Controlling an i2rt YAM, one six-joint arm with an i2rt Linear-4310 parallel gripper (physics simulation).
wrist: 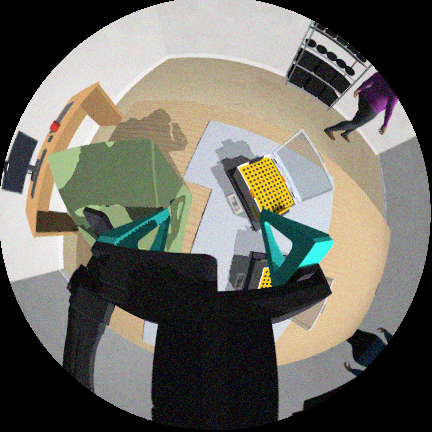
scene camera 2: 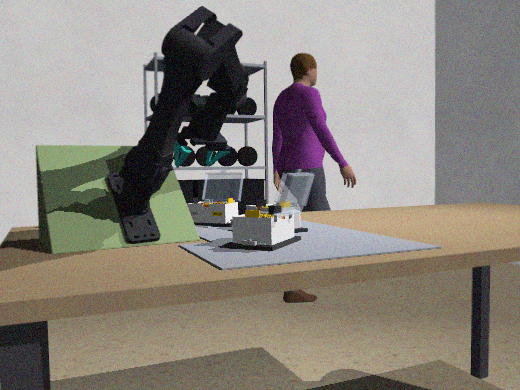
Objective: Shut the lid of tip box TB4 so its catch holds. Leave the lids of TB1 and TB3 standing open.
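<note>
Three white tip boxes with yellow racks stand on the grey mat [scene camera 2: 350,245] [wrist: 205,152]; their labels cannot be read, so I cannot tell which is TB4. The back-left box [scene camera 2: 215,213] has its clear lid [scene camera 2: 223,187] raised. The front box [scene camera 2: 262,229] shows no raised lid in the scene view. Behind it, a partly hidden box has a clear lid [scene camera 2: 300,188] leaning open. In the wrist view one box [wrist: 267,185] has its lid [wrist: 309,167] open; another box [wrist: 265,280] is mostly hidden by the gripper. My gripper [scene camera 2: 193,165] [wrist: 214,212] is open and empty, above and apart from the boxes.
A green camouflage-patterned wedge [scene camera 2: 65,200] [wrist: 120,170] stands beside the arm's base, left of the mat. Beyond the table are a shelf rack [scene camera 2: 266,100], a person in purple [scene camera 2: 300,125] [wrist: 375,95] and a desk [wrist: 102,106].
</note>
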